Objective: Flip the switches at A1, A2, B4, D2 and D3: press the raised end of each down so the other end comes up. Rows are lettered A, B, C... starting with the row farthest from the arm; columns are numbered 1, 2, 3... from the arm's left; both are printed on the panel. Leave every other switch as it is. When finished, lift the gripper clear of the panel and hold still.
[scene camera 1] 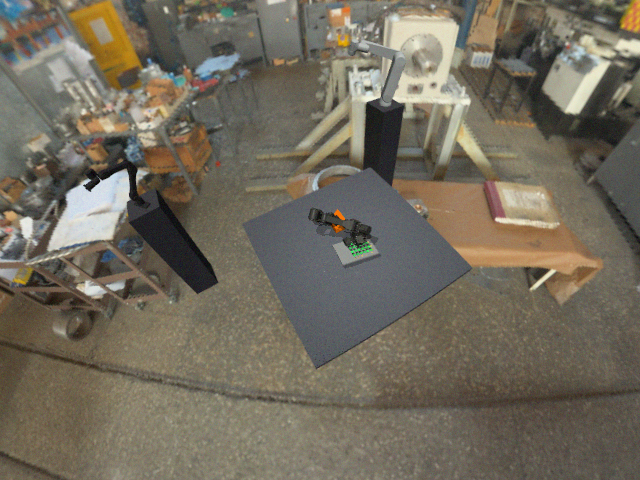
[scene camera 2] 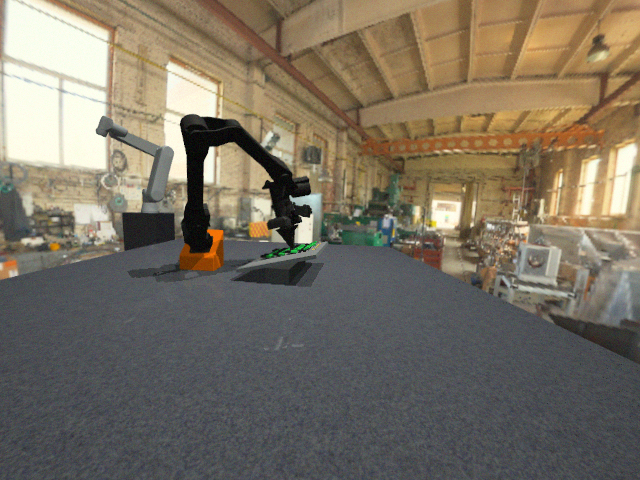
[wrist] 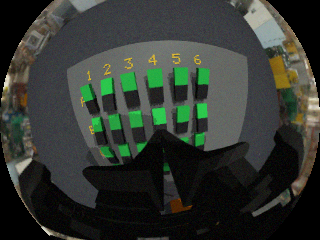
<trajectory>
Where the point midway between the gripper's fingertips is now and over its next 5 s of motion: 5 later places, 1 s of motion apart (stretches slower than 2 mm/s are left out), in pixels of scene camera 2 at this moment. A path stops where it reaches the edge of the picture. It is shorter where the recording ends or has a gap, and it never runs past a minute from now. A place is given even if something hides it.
The gripper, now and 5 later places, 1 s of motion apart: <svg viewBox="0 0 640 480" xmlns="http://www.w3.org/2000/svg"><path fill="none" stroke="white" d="M292 248L289 233L274 243L274 249L274 250L271 233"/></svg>
</trajectory>
